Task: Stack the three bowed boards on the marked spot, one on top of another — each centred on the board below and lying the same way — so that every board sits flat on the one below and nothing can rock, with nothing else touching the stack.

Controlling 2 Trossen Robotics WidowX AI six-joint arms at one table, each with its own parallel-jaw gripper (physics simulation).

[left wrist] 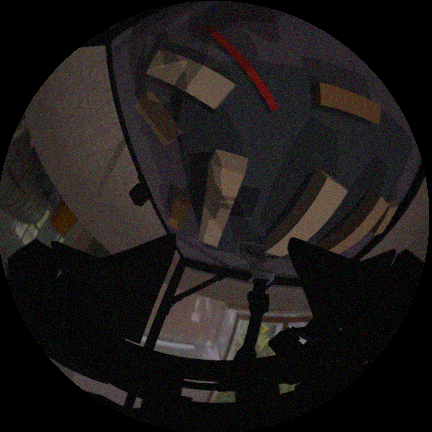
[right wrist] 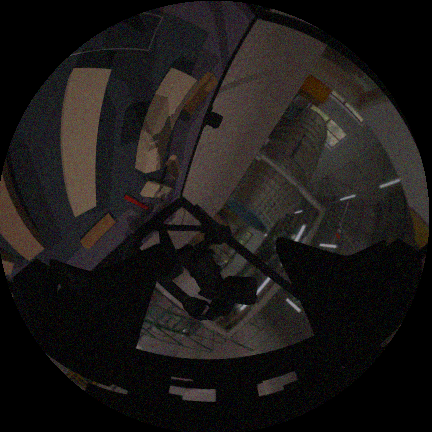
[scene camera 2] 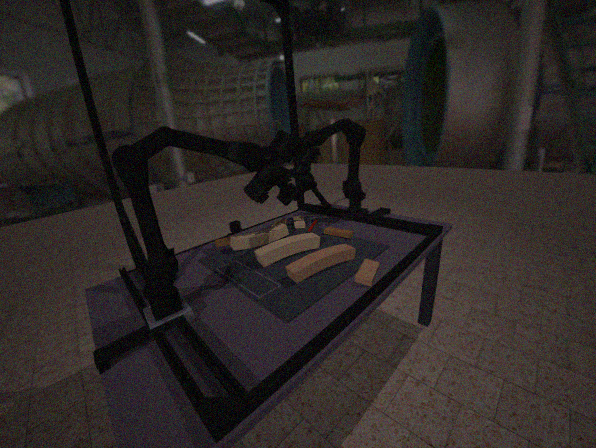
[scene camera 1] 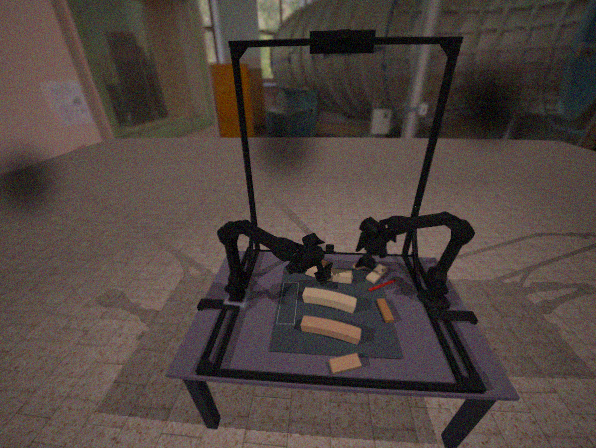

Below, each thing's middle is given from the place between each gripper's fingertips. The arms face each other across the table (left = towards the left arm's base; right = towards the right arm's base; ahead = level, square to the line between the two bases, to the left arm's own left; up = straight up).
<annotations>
I see the red stick (left wrist: 258, 82) 29 cm to the left of my right hand, 26 cm below it and 8 cm behind it.
I see my left gripper 1 cm past the red stick, 15 cm to the right of it and 17 cm above it.
</annotations>
